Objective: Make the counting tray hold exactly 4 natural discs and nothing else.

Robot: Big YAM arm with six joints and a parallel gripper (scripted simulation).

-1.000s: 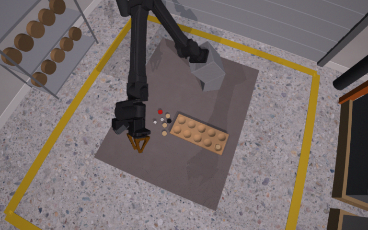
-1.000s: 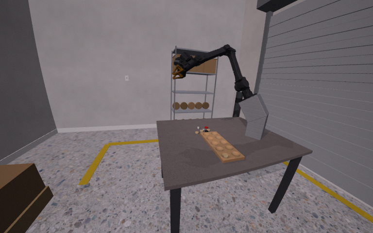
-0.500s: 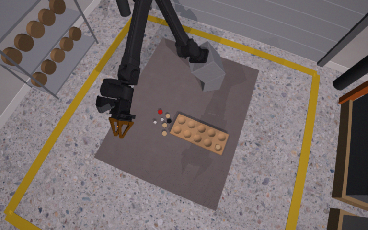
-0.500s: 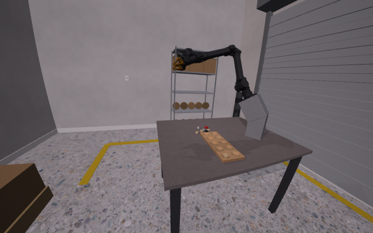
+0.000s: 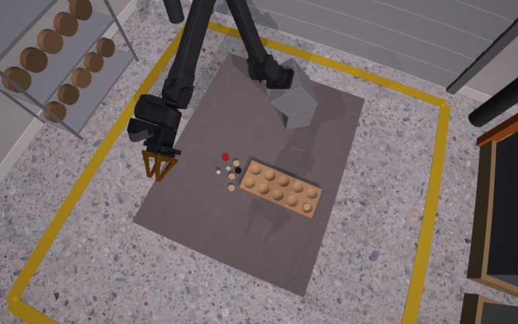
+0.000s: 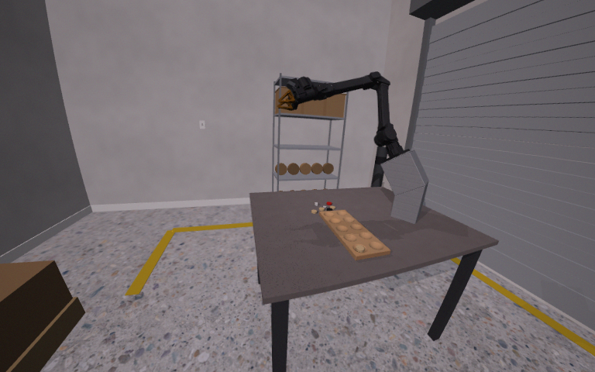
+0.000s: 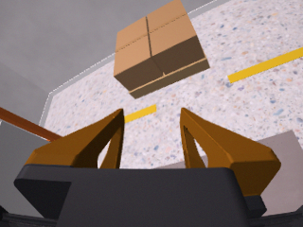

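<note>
My gripper is now 26 cm past the black piece, 14 cm to the right of it and 56 cm above it. Round my hand: red piece: 32 cm behind, 6 cm to the left, 56 cm below; white cube: 23 cm behind, 5 cm to the left, 55 cm below; white disc: 26 cm behind, 9 cm to the left, 56 cm below.
</note>
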